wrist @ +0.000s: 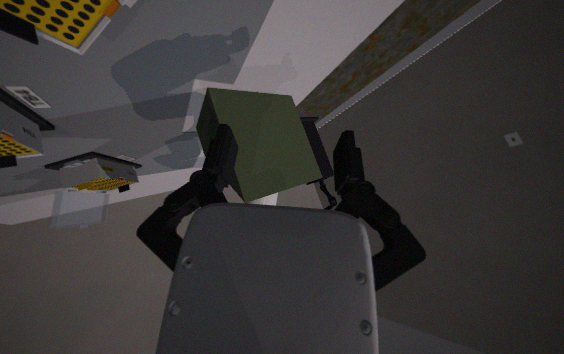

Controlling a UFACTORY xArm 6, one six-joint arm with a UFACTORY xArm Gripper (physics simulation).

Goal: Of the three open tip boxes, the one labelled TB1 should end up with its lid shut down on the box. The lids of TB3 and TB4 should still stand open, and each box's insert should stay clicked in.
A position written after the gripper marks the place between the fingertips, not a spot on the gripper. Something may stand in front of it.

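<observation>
The gripper [285, 138] is in view, and so is a clear lid [70, 209].
</observation>
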